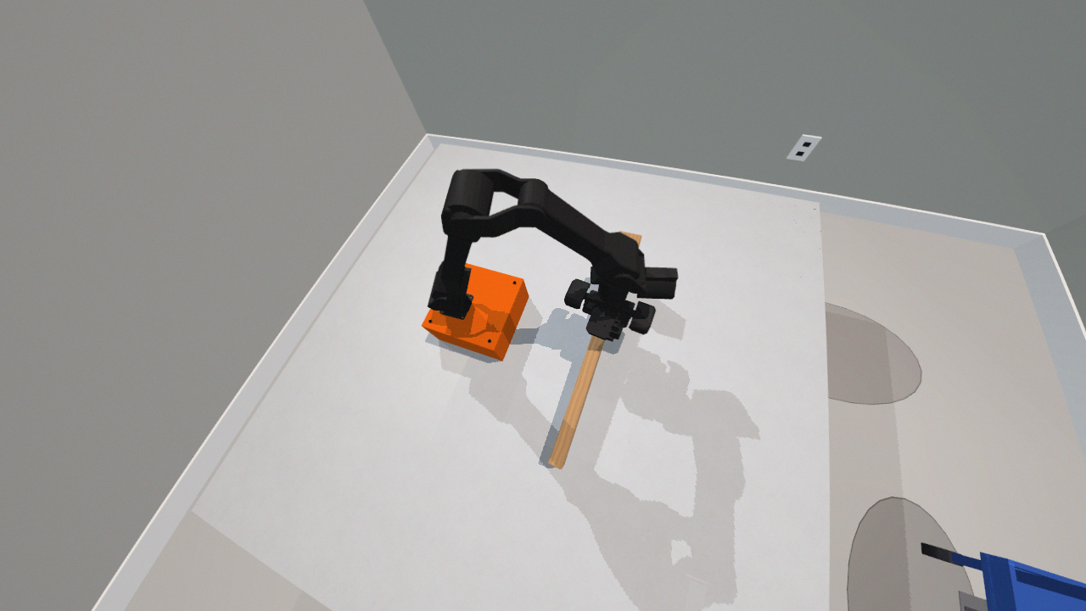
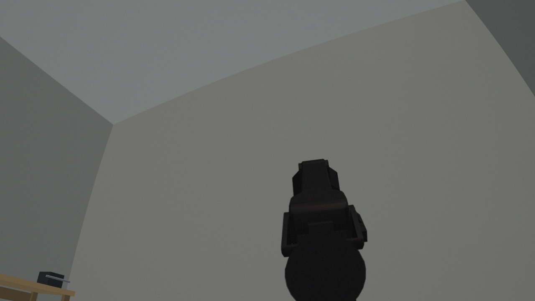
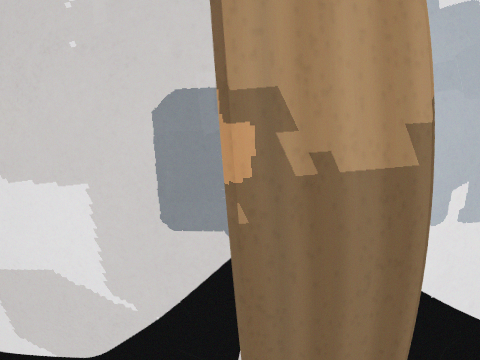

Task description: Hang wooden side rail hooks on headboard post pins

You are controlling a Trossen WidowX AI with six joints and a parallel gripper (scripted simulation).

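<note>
The headboard post is 1 cm ahead of my gripper tip, 13 cm to the left of it and 5 cm above it.
</note>
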